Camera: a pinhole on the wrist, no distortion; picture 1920 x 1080 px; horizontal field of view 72.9 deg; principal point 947.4 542.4 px. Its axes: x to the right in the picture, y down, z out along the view. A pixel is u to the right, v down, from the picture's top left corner.
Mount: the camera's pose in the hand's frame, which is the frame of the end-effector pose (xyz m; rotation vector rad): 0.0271 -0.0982 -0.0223 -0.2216 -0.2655 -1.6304
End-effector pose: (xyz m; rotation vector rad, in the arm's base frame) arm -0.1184 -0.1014 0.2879 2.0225 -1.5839 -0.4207
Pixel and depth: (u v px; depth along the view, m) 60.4 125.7 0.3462
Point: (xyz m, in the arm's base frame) -0.4538 -0.1239 0.2331
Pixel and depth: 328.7 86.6 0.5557
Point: -0.6551 -0.0992 0.1301
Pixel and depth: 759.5 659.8 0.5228
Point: -0.4502 -0.2903 0.0000
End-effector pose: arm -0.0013 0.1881 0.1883 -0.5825 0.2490 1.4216
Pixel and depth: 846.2 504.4 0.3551
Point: -0.0891 0.3601 0.4305
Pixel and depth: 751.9 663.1 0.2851
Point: -0.0618 0.3568 0.3548
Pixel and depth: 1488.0 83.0 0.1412
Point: 0.0764 0.2250 0.3348
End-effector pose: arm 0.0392 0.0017 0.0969 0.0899 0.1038 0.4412
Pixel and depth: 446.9 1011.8 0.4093
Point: 0.1702 0.2073 0.4234
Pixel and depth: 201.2 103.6 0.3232
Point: -0.0765 0.1212 0.3463
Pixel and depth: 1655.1 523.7 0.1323
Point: 0.1232 -0.1126 0.2059
